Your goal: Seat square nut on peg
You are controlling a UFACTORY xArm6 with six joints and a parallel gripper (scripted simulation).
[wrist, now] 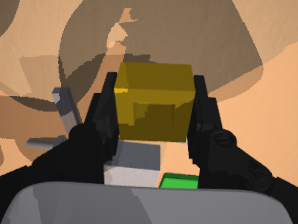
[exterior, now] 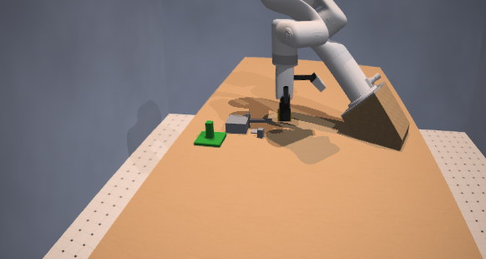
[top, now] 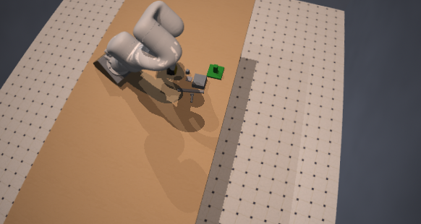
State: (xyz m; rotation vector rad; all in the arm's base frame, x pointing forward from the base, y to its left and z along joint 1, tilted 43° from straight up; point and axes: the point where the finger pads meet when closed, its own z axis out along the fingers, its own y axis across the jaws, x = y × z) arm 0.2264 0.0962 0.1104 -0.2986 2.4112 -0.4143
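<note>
Right now my hand is 70 mm short of the small grey cube, 40 mm to the right of it and 60 mm above it. Also, from my hand: grey block 150 mm ahead, 10 mm to the right, 50 mm below; thin grey bar 120 mm ahead, 70 mm to the right, 60 mm below.
</note>
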